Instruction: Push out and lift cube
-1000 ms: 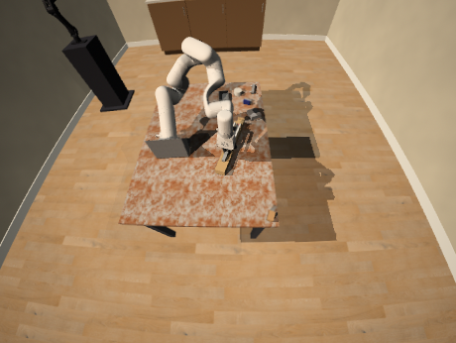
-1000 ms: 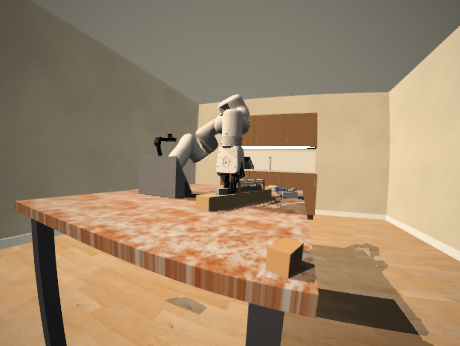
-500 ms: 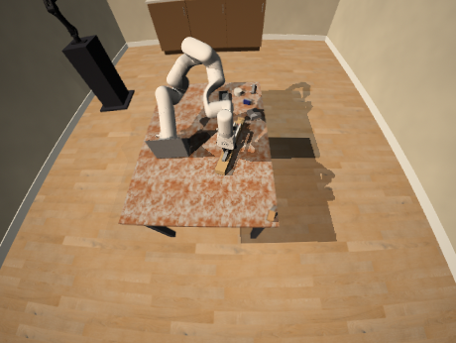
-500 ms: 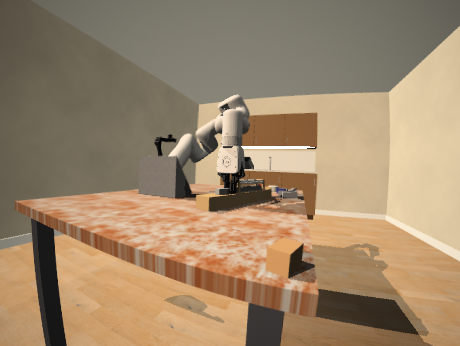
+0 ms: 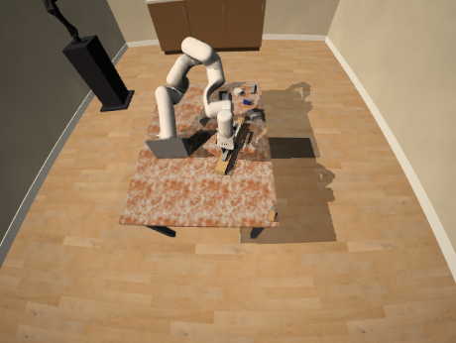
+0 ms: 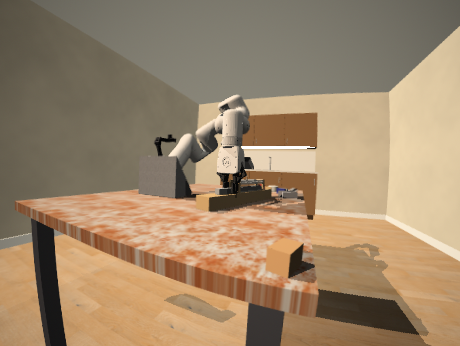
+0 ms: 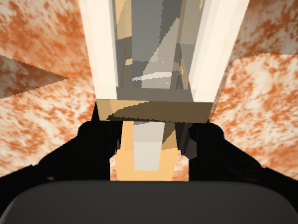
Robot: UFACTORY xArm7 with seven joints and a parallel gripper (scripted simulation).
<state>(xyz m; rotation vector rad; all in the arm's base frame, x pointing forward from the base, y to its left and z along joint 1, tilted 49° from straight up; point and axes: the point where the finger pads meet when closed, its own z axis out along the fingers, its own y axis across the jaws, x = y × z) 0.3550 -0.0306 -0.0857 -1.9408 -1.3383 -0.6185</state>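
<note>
Right now my hand is 10 mm above the pale grey stick. The rest, counted from my hand: red cube (90 mm ahead, 210 mm to the left, 10 mm below); then tan block (210 mm ahead, 400 mm to the right, 50 mm below); then channel (40 mm ahead, 110 mm to the left, 10 mm below).
</note>
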